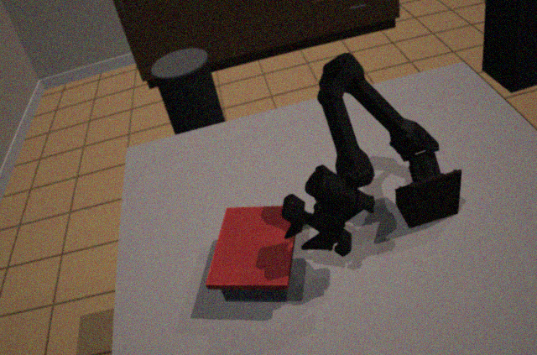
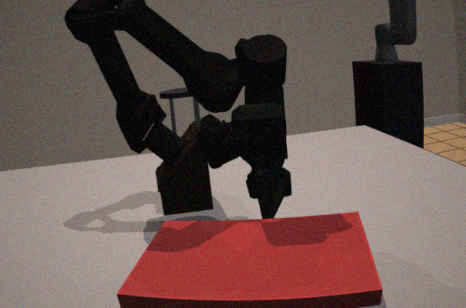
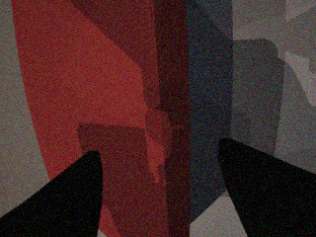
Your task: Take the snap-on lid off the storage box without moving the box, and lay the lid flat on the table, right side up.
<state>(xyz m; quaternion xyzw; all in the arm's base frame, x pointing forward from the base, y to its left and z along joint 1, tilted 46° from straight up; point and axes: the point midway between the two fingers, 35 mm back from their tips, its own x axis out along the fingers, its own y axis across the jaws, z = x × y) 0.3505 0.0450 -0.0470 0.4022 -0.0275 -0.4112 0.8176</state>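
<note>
The lid lies 9 cm ahead of my gripper tip, 4 cm to the right of it and 1 cm below it. Round my gripper tip: storage box 9 cm ahead, 5 cm below, 4 cm to the right.
</note>
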